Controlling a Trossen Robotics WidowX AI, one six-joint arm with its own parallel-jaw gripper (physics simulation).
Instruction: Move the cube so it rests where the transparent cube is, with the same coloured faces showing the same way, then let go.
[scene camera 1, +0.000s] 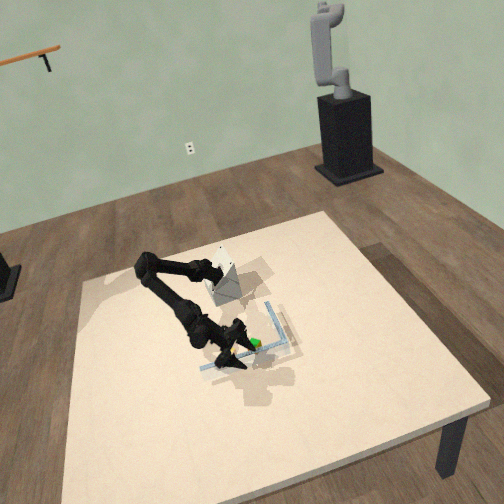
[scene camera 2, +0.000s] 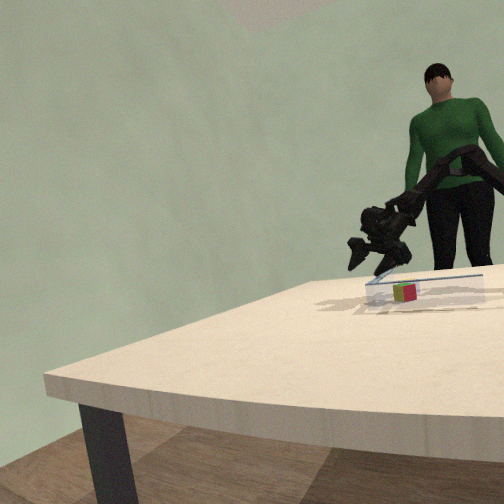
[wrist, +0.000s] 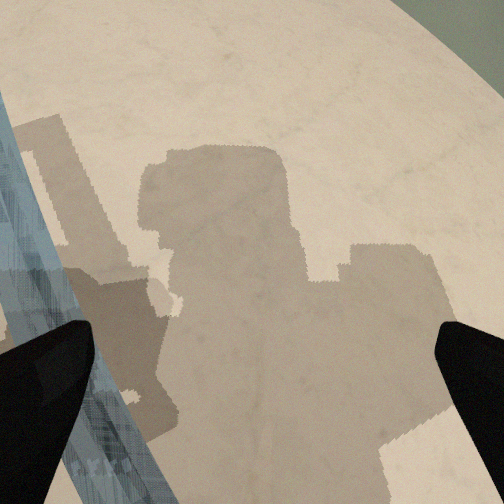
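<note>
The cube (scene camera 1: 256, 343) is small, with a green face up in scene camera 1. Scene camera 2 shows its green and red side faces (scene camera 2: 405, 292). It rests on the table inside a pale blue transparent frame (scene camera 1: 272, 338). My gripper (scene camera 1: 232, 357) hangs just above the table, beside the cube and apart from it, with fingers spread and nothing between them. In scene camera 2 the gripper (scene camera 2: 371, 258) is above and left of the cube. The wrist view shows both fingertips (wrist: 250, 400) wide apart over bare table; the cube is not in it. I cannot make out a separate transparent cube.
A white wedge-shaped block (scene camera 1: 224, 280) stands near the arm's base. A second grey arm on a black pedestal (scene camera 1: 346, 130) stands beyond the table. A person in a green top (scene camera 2: 452, 180) stands behind the table.
</note>
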